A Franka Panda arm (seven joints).
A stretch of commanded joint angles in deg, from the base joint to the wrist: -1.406, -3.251, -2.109, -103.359, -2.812, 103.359, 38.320; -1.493, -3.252, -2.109, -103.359, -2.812, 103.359, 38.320; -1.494, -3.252, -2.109, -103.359, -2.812, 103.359, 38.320; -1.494, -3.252, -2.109, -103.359, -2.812, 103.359, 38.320; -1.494, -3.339, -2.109, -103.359, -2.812, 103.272, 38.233; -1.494, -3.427, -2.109, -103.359, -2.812, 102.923, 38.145; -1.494, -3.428, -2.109, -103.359, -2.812, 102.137, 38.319; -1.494, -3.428, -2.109, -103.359, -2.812, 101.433, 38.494; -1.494, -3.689, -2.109, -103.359, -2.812, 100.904, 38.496; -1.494, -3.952, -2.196, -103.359, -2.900, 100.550, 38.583; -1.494, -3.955, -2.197, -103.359, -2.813, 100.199, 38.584; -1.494, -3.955, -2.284, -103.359, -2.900, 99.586, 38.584; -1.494, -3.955, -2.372, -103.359, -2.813, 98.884, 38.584; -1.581, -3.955, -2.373, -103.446, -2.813, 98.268, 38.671; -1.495, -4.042, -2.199, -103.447, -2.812, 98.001, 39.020; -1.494, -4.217, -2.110, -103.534, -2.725, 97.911, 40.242; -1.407, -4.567, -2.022, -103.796, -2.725, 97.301, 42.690; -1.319, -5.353, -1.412, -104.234, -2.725, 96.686, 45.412
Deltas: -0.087, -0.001, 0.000, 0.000, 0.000, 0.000, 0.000; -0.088, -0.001, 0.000, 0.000, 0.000, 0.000, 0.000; -0.088, -0.001, 0.000, 0.000, 0.000, 0.000, 0.000; -0.088, -0.088, 0.000, 0.000, 0.000, -0.087, -0.087; -0.088, -0.176, 0.000, 0.000, 0.000, -0.436, -0.175; -0.088, -0.177, 0.000, 0.000, 0.000, -1.222, -0.001; -0.088, -0.177, 0.000, 0.000, 0.000, -1.926, 0.174; -0.088, -0.438, 0.000, 0.000, 0.000, -2.455, 0.176; -0.088, -0.701, -0.087, 0.000, -0.088, -2.809, 0.263; -0.088, -0.704, -0.088, 0.000, -0.001, -3.160, 0.264; -0.088, -0.704, -0.175, 0.000, -0.088, -3.773, 0.264; -0.088, -0.704, -0.263, 0.000, -0.001, -4.475, 0.264; -0.175, -0.704, -0.264, -0.087, -0.001, -5.091, 0.351; -0.089, -0.791, -0.090, -0.088, 0.000, -5.358, 0.700; -0.088, -0.966, -0.001, -0.175, 0.087, -5.448, 1.922; -0.001, -1.316, 0.087, -0.437, 0.087, -6.058, 4.370; 0.087, -2.102, 0.697, -0.875, 0.087, -6.673, 7.092
